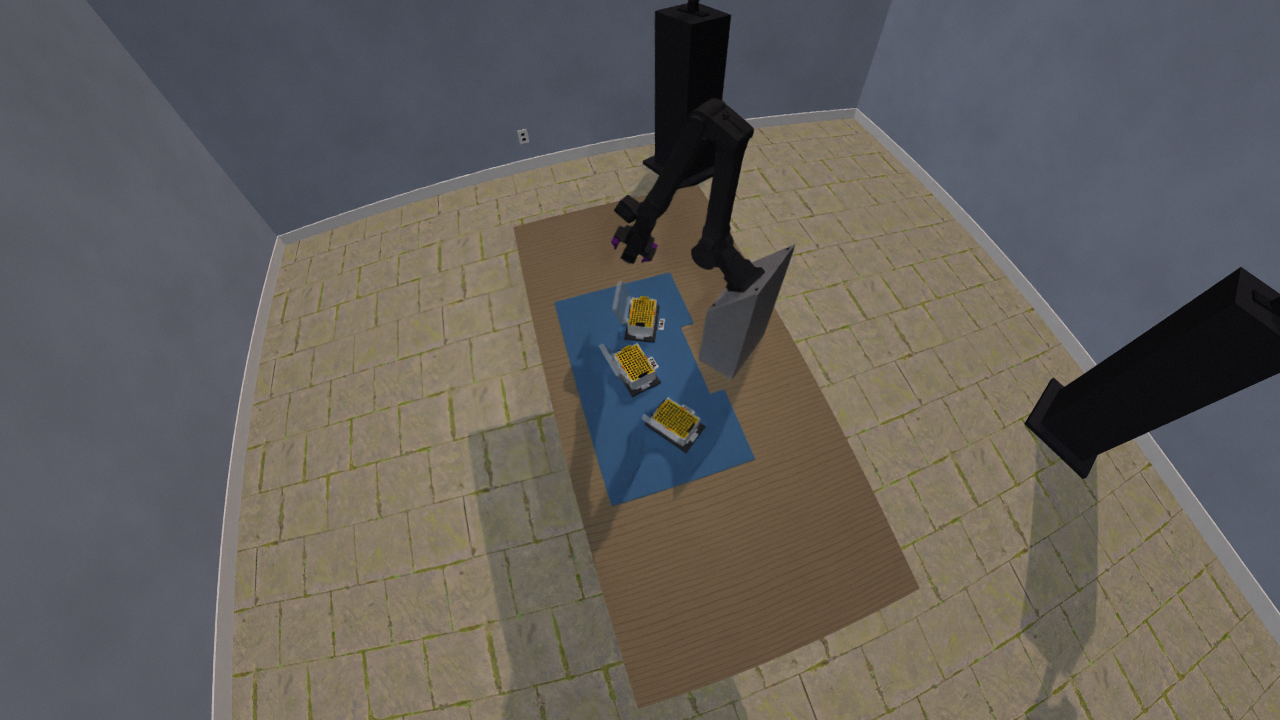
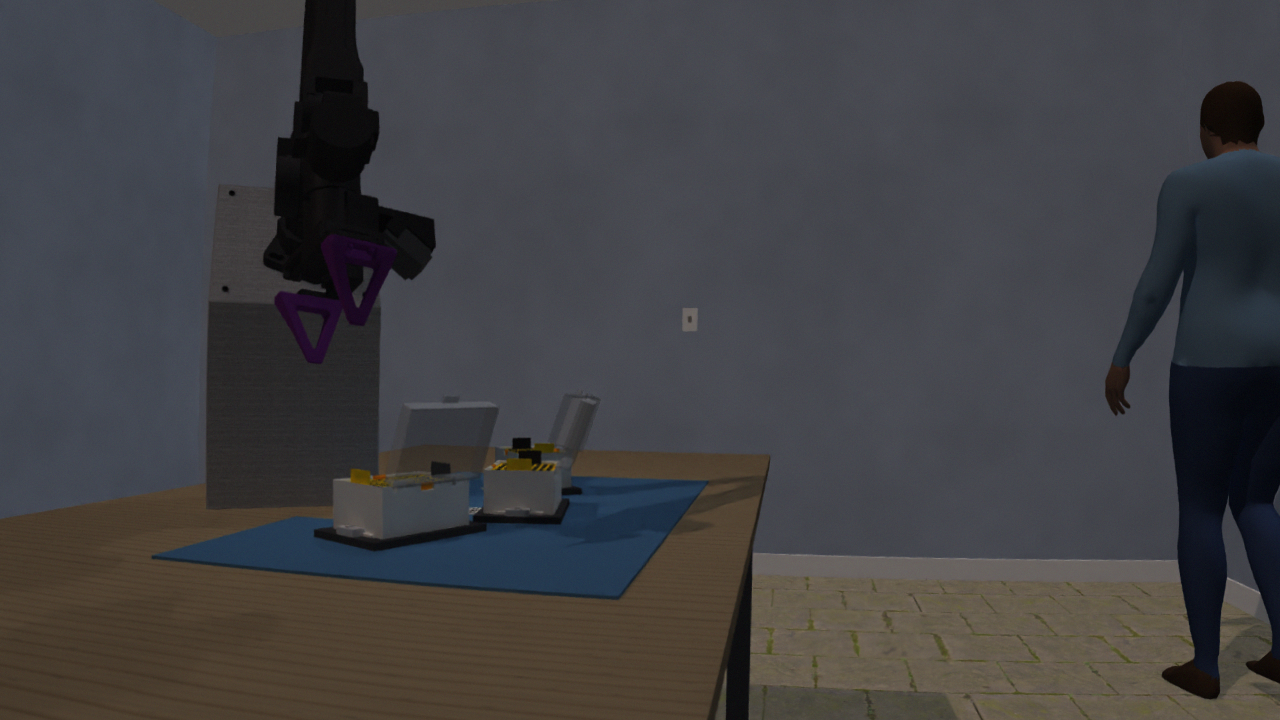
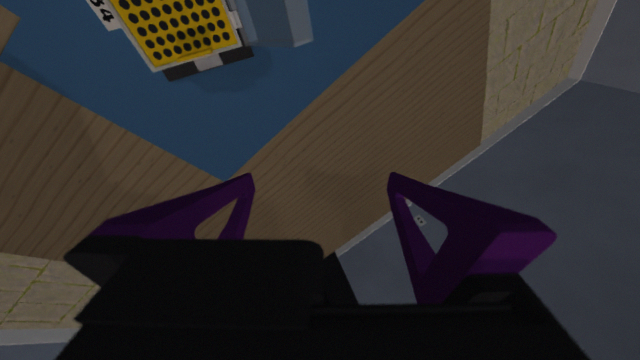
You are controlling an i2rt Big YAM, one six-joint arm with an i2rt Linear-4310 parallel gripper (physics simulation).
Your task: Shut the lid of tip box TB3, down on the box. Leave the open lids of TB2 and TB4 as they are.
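Frame: origin at the arm's base, x ahead, y left, z up, level; centimetres.
Seen in the pictures: gripper, between the fingertips: (image 2: 334,344) (image 3: 320,180); arm's base, origin of its link: (image 1: 746,281).
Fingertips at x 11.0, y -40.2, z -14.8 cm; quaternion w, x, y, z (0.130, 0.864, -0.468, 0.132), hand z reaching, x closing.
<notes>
Offsets run from my fingertips to a thing's middle. "spot": to the spot under its first point. Level surfaces: height alone.
My gripper (image 1: 631,252) (image 2: 336,340) (image 3: 320,180) is open and empty, high above the table beyond the mat's end, near TB4. TB4 {dx +5.2, dy +13.2, dz -13.6 cm} (image 1: 642,313) (image 3: 180,30) (image 2: 402,507) has a yellow rack and its clear lid {dx +9.8, dy +8.5, dz -9.6 cm} (image 1: 617,296) (image 3: 280,22) (image 2: 447,438) stands open. A middle box {dx +18.1, dy +27.4, dz -16.8 cm} (image 1: 634,362) (image 2: 523,488) has its lid {spot: dx +27.5, dy +25.6, dz -5.9 cm} (image 1: 608,359) open on the side away from the arm base. The farthest box {dx +21.6, dy +50.1, dz -13.6 cm} (image 1: 675,419) has a pale lid edge showing at its left. These two are TB2 and TB3, but their labels are unreadable. An open lid {spot: dx +24.8, dy +20.2, dz -8.5 cm} (image 2: 574,425) rises beside them; its owner is unclear.
The boxes stand on a blue mat {dz -20.1 cm} (image 1: 617,474) (image 2: 572,573) (image 3: 200,125) on the wooden table {dz -20.4 cm} (image 1: 760,573) (image 2: 268,644). A tall grey stand (image 1: 747,317) (image 2: 290,402) under the arm base borders the mat. A person (image 2: 1226,268) stands beyond the table. Black pillars (image 1: 689,80) (image 1: 1163,367) stand off the table.
</notes>
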